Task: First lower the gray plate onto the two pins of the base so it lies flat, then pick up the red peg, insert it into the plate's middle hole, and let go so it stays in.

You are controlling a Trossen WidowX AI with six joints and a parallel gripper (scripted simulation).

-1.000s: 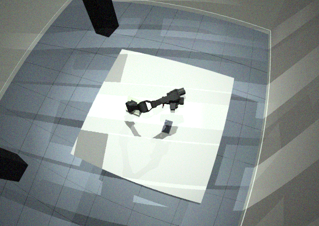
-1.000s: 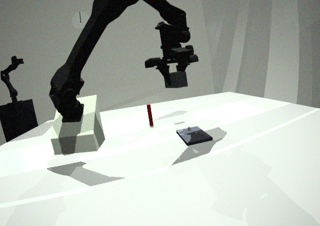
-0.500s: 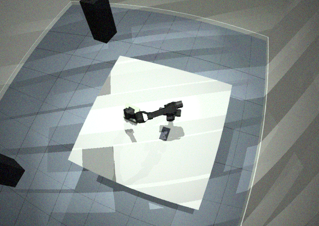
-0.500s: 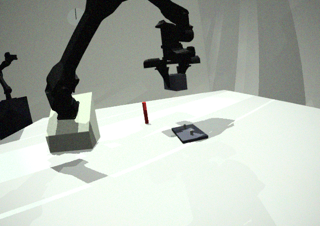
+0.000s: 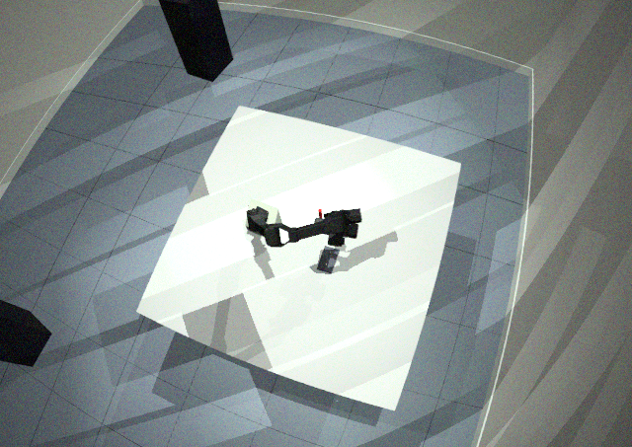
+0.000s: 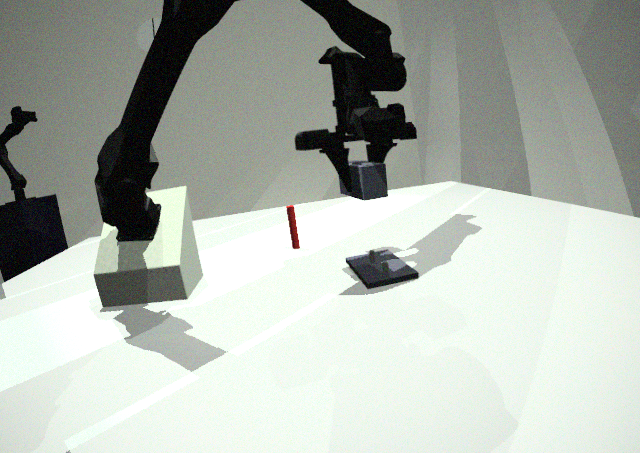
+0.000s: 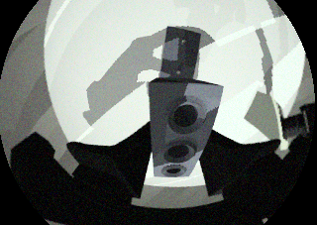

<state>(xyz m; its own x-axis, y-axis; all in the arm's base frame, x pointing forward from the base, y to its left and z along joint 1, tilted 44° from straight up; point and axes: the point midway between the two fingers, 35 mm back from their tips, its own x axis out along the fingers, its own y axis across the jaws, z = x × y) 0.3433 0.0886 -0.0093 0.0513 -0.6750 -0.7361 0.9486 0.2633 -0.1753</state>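
Now: gripper tip 9 cm to the left of the base and 10 cm above it. Also, from my gripper tip: gray plate: 3 cm above; red peg: 13 cm behind, 8 cm to the left, 6 cm below.
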